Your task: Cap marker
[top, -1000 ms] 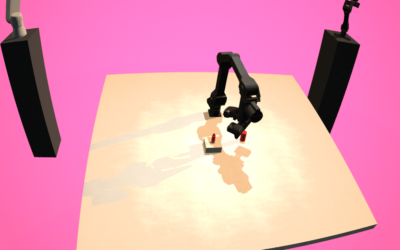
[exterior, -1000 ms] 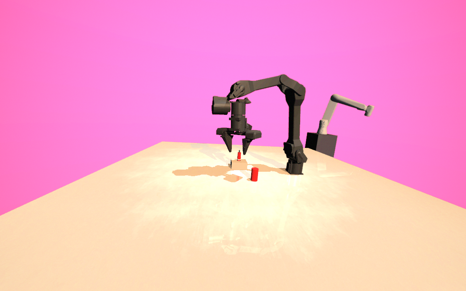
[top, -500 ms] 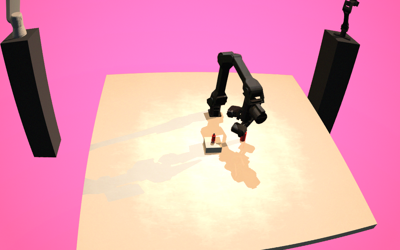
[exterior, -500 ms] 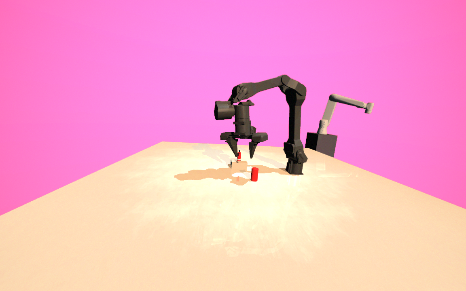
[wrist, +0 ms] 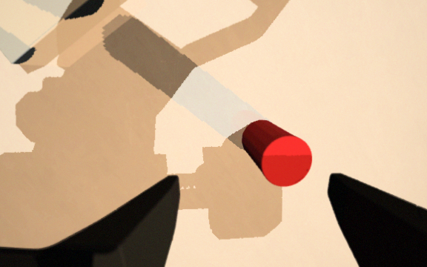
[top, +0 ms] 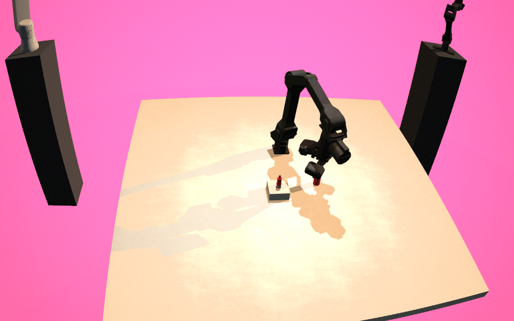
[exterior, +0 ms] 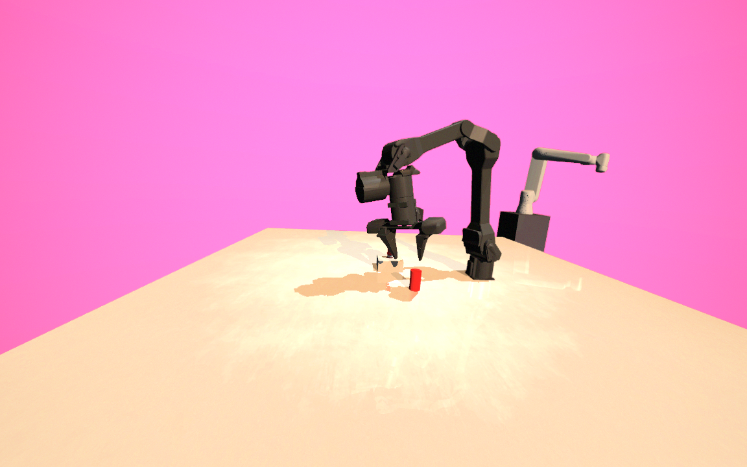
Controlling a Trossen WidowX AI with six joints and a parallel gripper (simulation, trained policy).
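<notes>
My gripper tip is now 2 cm past the red cap, 1 cm to the right of it and 5 cm above it. The rest, counted from my gripper tip: red marker (3 cm ahead, 15 cm to the right, 1 cm below); pale holder block (3 cm ahead, 15 cm to the right, 6 cm below).
</notes>
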